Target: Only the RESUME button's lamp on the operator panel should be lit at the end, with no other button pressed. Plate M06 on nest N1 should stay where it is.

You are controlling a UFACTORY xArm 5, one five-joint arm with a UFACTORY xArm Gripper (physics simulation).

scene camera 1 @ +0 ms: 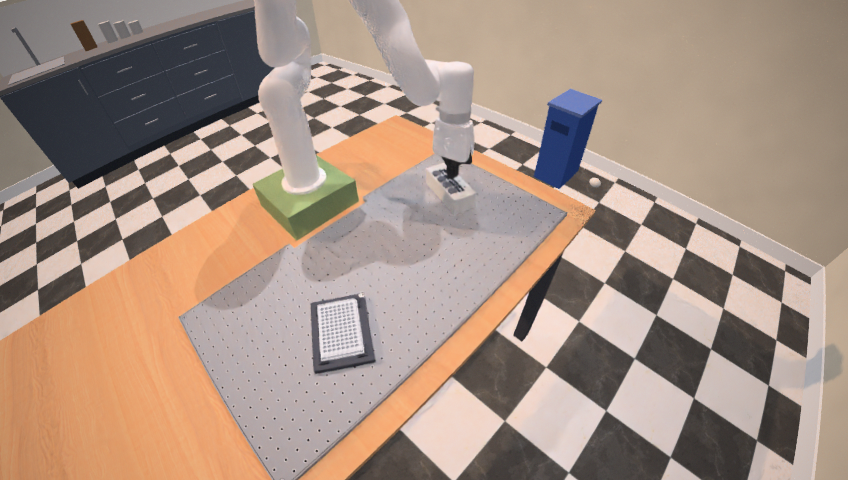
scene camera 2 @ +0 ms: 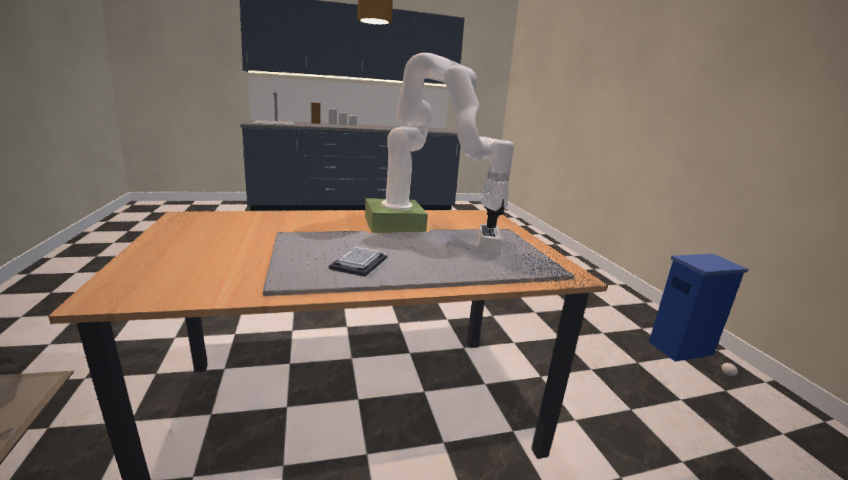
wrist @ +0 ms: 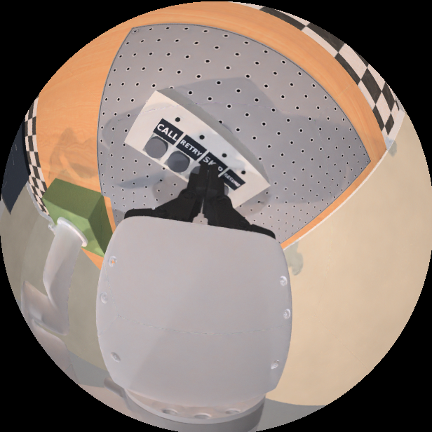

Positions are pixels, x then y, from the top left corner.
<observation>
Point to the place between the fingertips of my gripper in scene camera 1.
452, 176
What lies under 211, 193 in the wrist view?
My gripper.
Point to a white plate M06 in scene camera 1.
340, 336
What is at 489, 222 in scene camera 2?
My gripper.
</observation>
